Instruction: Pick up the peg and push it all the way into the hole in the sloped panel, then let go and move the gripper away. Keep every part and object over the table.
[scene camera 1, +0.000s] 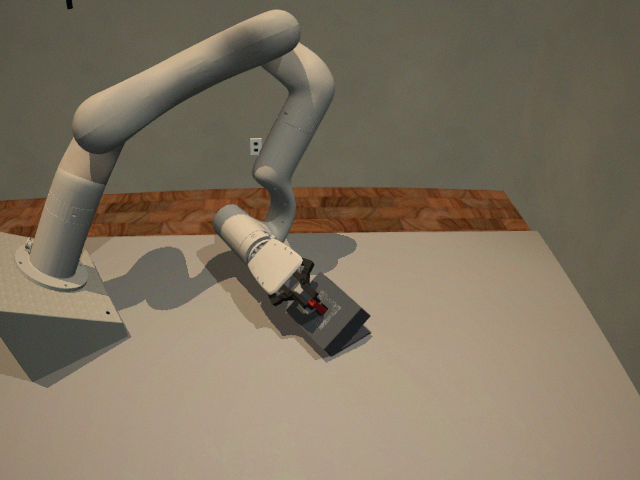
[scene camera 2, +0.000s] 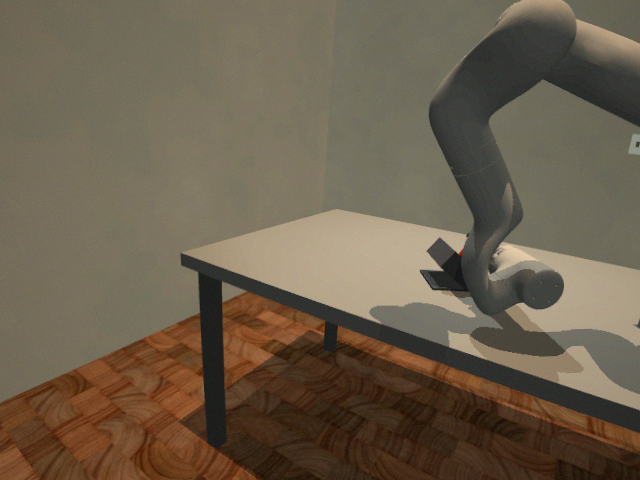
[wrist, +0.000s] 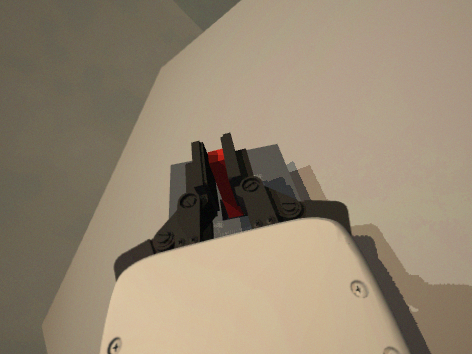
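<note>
The red peg (scene camera 1: 317, 306) (scene camera 2: 461, 252) (wrist: 227, 191) is held between the dark fingers of my gripper (scene camera 1: 312, 300) (wrist: 216, 152), which is shut on it. The peg slants between the fingers in the wrist view, with a bright red end near the fingertips. The dark grey sloped panel (scene camera 1: 349, 311) (scene camera 2: 438, 250) (wrist: 265, 161) stands tilted on the table, and the gripper is right over its face. The peg's lower end is close to the panel's face. The hole is not clearly seen, and I cannot tell whether the peg is in it. In scene camera 2 the arm hides the fingers.
The panel's flat dark base (scene camera 1: 361, 336) (scene camera 2: 439, 280) lies under it on the pale table (scene camera 1: 439, 387) (scene camera 2: 310, 258) (wrist: 360, 100). The arm's pedestal (scene camera 1: 62, 341) stands at the left in scene camera 1. The table's far edge runs behind the arm there.
</note>
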